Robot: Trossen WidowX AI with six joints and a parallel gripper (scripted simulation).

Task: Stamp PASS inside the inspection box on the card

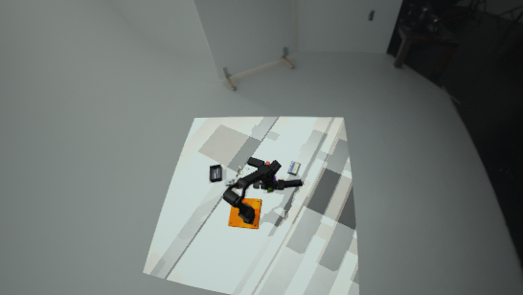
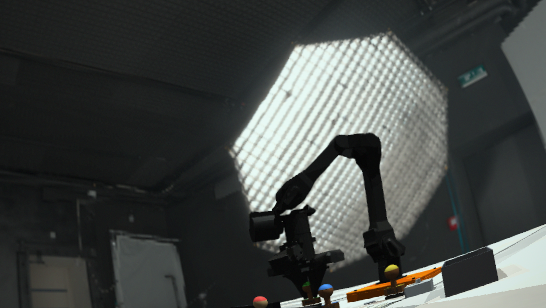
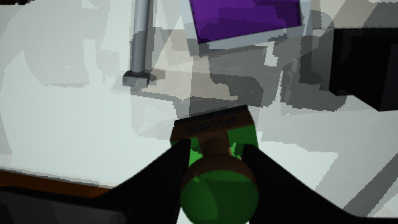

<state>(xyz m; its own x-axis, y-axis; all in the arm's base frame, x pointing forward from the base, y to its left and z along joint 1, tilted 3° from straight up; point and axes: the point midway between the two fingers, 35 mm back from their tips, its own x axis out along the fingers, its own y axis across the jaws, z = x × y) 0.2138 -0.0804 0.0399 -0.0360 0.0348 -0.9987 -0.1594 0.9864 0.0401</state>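
Right now my gripper tip is 9 cm short of the purple ink pad, 3 cm above it and 1 cm to the right of it. From my gripper tip the other things lie so: green-knobbed stamp right at my gripper tip; then grey bolt 5 cm to the left, 3 cm below, 3 cm ahead; then blue-knobbed stamp 12 cm to the left, 6 cm ahead, 2 cm below.
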